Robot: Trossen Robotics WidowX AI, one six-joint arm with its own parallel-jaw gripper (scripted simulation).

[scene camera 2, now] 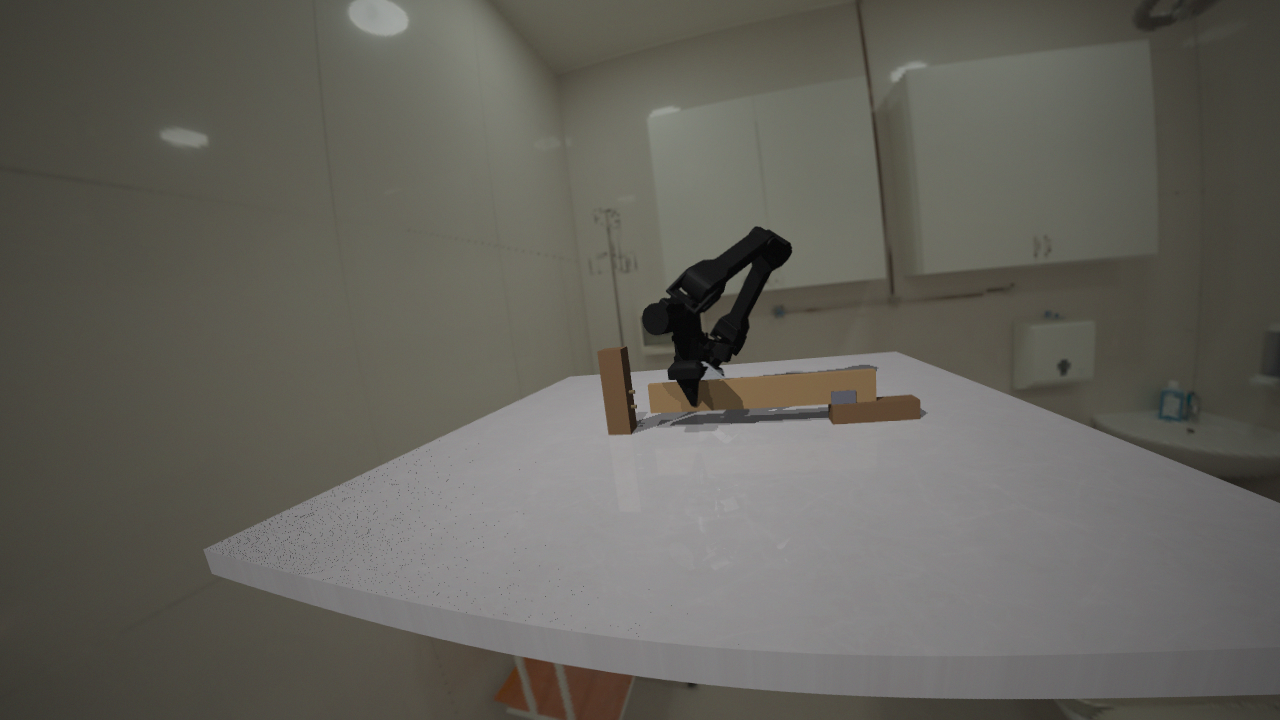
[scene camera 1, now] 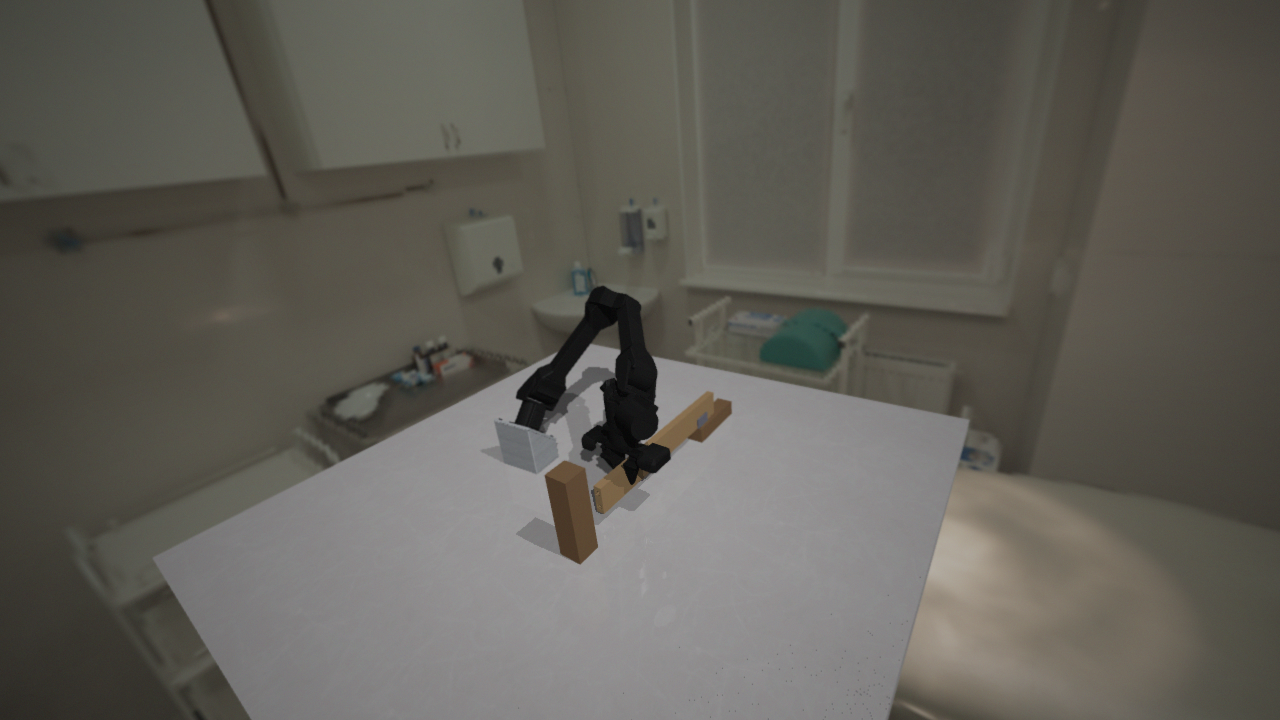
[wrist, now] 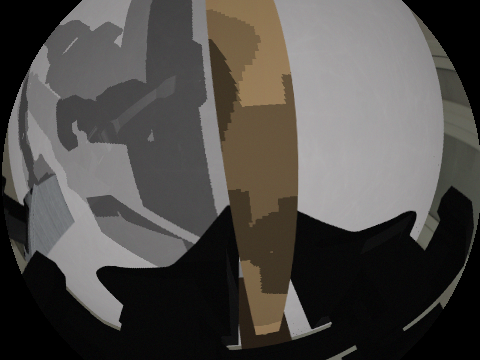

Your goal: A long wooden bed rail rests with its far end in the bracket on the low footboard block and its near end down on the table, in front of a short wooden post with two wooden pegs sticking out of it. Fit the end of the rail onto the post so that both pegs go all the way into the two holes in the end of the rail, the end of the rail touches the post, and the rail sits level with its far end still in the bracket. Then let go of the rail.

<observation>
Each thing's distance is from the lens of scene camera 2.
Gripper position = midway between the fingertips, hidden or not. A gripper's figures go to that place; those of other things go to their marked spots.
my gripper (scene camera 2: 694, 404): 82 cm
wooden rail (scene camera 2: 809, 389): 80 cm
upright post (scene camera 2: 614, 366): 81 cm
</observation>
